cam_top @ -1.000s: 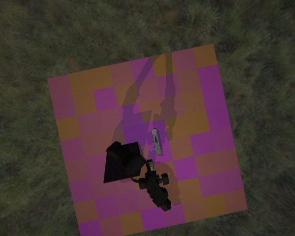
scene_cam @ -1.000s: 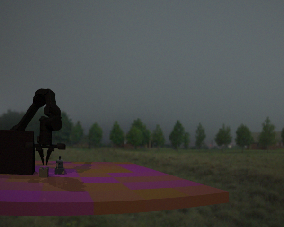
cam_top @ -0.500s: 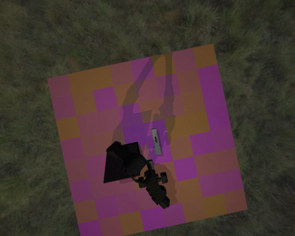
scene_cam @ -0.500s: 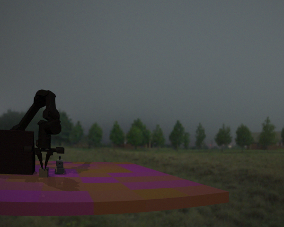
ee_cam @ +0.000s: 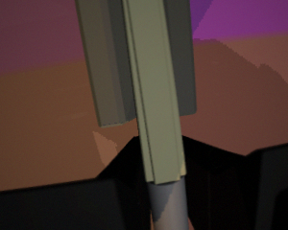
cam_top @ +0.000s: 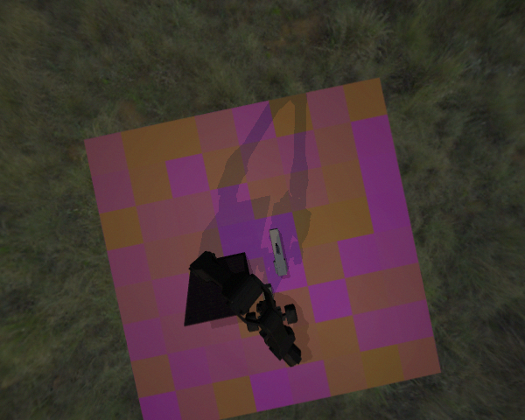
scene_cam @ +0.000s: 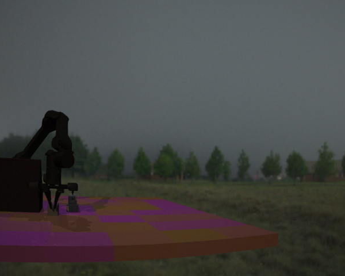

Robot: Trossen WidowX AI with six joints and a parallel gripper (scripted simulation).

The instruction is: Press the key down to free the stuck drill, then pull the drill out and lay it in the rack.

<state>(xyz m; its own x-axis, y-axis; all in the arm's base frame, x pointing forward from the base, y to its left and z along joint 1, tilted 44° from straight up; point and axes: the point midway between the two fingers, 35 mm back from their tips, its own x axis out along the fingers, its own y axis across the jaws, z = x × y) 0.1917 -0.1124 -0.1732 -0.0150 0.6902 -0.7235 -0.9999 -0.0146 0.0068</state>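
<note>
Now: gripper tip 4 cm to the right of the drill and 3 cm below it. Round my gripper tip: thin dark key: 7 cm ahead, 24 cm to the left, 2 cm above; then grey block: 7 cm ahead, 22 cm to the left, 1 cm above; then grey rack: 5 cm to the left, 1 cm below.
</note>
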